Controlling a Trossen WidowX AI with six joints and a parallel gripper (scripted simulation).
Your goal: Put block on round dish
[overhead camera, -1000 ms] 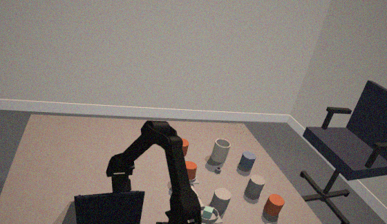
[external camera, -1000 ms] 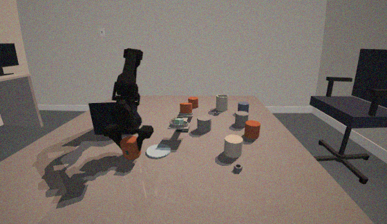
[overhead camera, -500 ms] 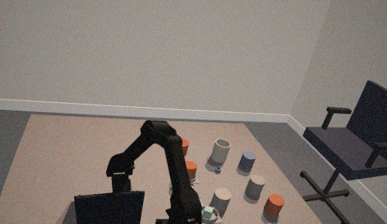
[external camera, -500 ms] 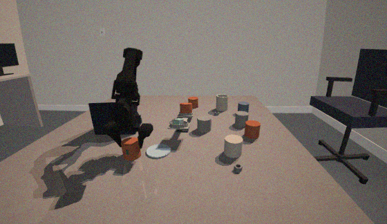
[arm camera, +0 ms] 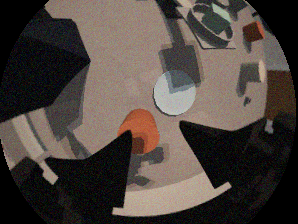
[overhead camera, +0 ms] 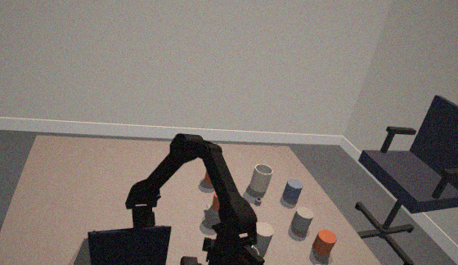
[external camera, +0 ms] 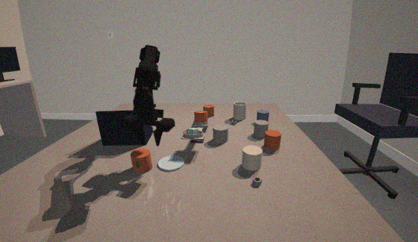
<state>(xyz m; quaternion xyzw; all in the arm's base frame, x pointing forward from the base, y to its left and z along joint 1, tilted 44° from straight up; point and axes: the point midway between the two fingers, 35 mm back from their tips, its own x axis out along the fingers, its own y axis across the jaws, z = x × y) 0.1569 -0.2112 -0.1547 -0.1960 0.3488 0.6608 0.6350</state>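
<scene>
My gripper tip is now 14 cm short of the pale green block and 12 cm to the right of it. From my gripper tip the other things lie so: balance beam (25 cm to the left, 15 cm ahead, 5 cm below); balance (25 cm to the left, 15 cm ahead, 6 cm below); round pale dish (9 cm below, 7 cm ahead, 2 cm to the left).
</scene>
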